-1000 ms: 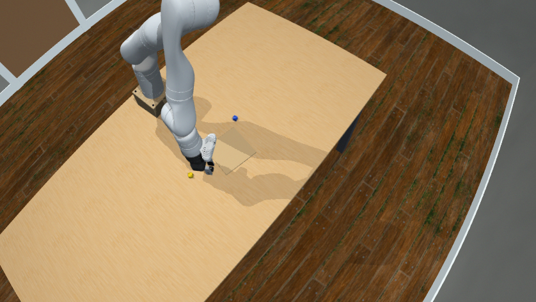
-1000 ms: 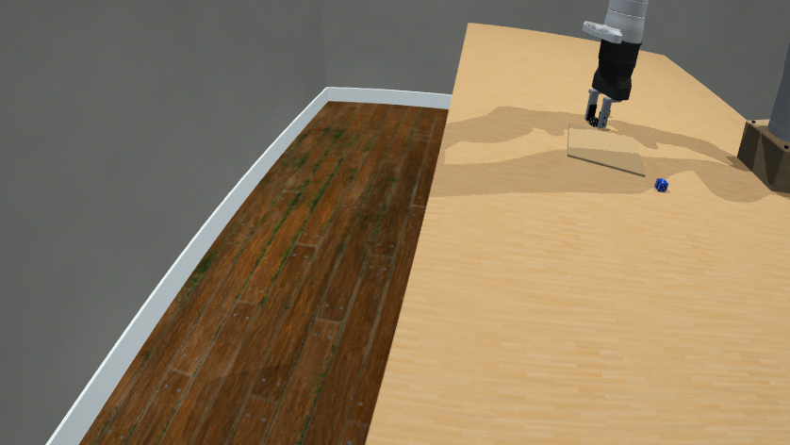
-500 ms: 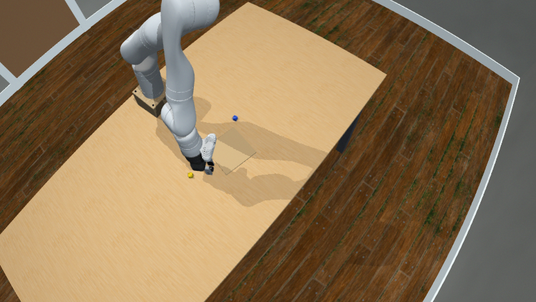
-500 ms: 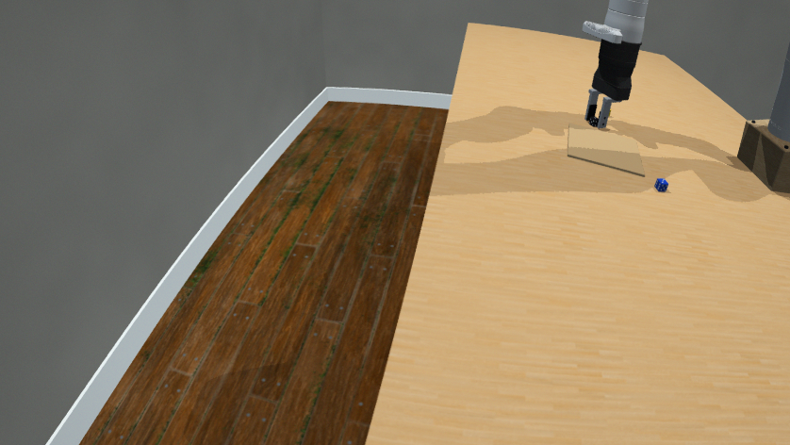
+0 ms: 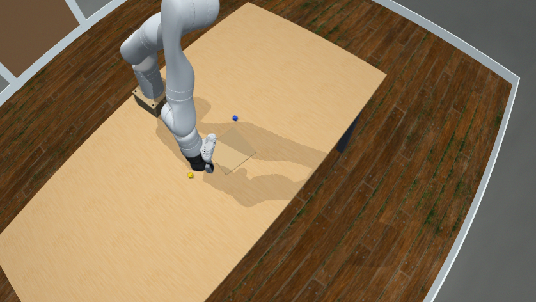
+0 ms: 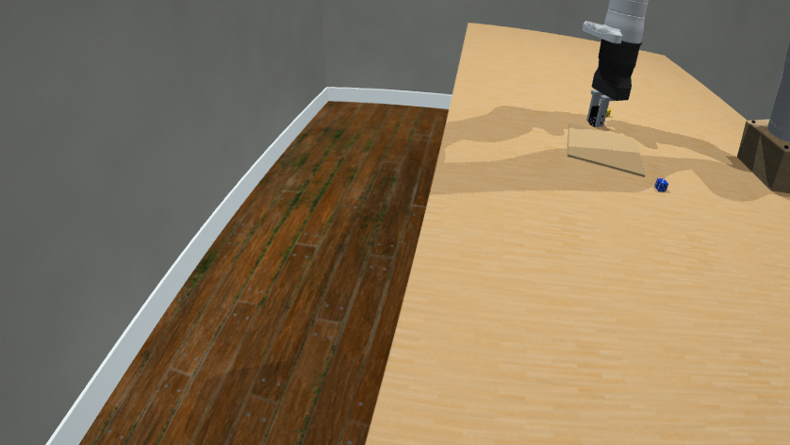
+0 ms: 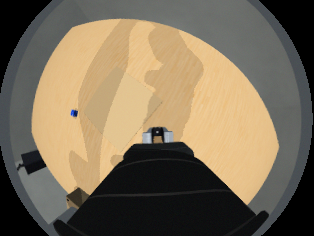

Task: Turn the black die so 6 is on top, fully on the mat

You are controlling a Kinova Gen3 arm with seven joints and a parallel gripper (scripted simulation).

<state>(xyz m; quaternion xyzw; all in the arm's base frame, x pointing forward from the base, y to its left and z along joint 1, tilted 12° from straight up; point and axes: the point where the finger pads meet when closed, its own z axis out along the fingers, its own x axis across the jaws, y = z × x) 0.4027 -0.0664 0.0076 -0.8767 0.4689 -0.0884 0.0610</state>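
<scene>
My gripper is now 70 mm to the left of the yellow die, 40 mm past it and 10 mm above it. Round my hand: black die 10 mm below; blue die 210 mm to the left, 80 mm behind, 10 mm below; tan mat 100 mm to the left, 20 mm below.
</scene>
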